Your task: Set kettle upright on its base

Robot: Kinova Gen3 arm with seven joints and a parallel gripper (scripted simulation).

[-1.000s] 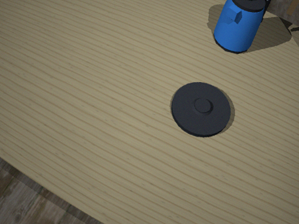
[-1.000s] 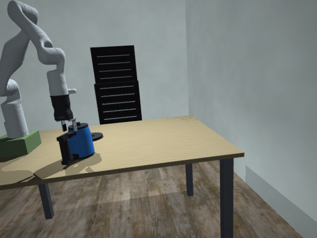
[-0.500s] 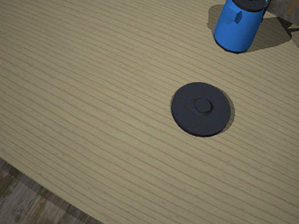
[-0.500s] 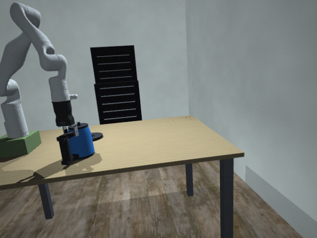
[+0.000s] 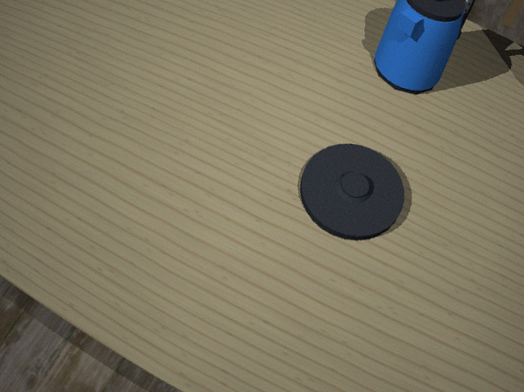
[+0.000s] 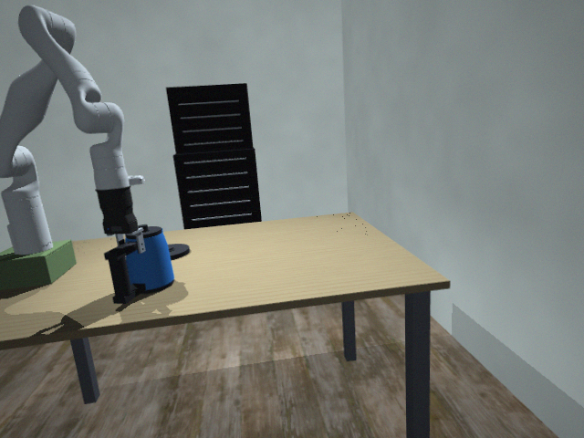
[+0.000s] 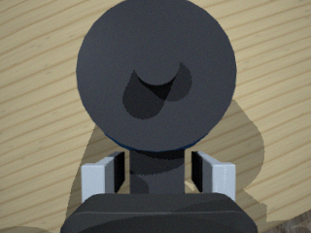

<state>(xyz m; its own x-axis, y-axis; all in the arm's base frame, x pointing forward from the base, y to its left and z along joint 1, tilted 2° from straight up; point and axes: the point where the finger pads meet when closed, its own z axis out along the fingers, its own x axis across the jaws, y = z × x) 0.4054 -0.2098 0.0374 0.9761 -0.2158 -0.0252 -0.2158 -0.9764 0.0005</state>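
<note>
My hand is 50 mm above the blue kettle, 30 mm to the right of it and 10 mm short of it. From my hand the other things lie so: black round base 340 mm to the left, 130 mm below, 30 mm behind.
</note>
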